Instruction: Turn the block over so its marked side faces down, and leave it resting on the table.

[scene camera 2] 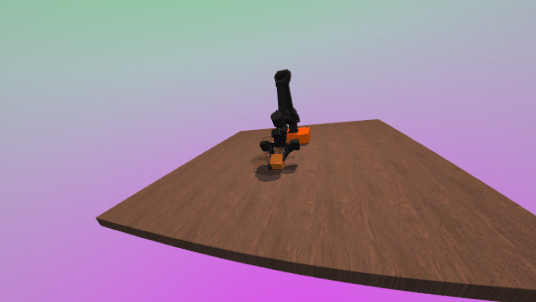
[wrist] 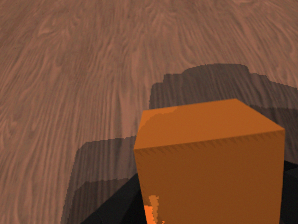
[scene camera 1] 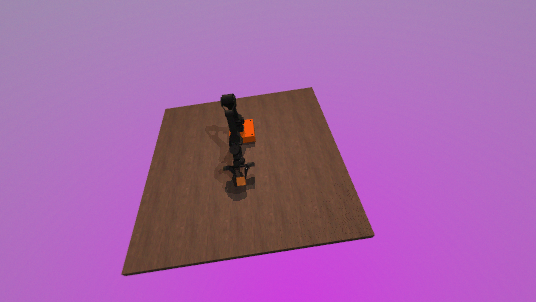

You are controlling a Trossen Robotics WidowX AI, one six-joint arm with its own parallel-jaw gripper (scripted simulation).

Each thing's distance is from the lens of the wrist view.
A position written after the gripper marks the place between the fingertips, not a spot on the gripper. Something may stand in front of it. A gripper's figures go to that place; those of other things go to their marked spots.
gripper (wrist: 203,174): 10 cm
orange block (wrist: 222,154): 8 cm
